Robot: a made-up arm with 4 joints. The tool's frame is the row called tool.
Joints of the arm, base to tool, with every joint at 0 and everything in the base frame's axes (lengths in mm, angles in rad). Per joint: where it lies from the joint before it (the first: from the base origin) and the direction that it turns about. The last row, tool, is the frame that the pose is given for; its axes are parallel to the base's.
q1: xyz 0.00 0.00 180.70 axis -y
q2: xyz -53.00 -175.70 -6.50 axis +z
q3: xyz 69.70 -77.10 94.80 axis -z
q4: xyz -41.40 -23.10 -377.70 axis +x
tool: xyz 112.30 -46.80 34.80
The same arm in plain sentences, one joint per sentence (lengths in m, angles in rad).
The arm has four revolute joints in a row. What follows holds with every joint at zero, and every direction is one of the base frame's.
The first joint lies 0.1807 m along +z from the base frame's origin and turns about -y.
The second joint lies 0.0530 m along -x and 0.1757 m along -y and 0.0065 m along -z from the first joint and turns about +z.
The third joint lies 0.0697 m along +x and 0.0771 m along -y and 0.0948 m along +z from the second joint and turns about -z.
The fourth joint lies 0.0414 m along -x and 0.0231 m along -y and 0.3777 m along -z from the third joint and turns about +x.
The tool frame, which is the frame that the pose is given for, lies 0.1123 m along +x and 0.0468 m along -y and 0.0348 m along +z from the fourth joint; its axes are parallel to the base frame's.

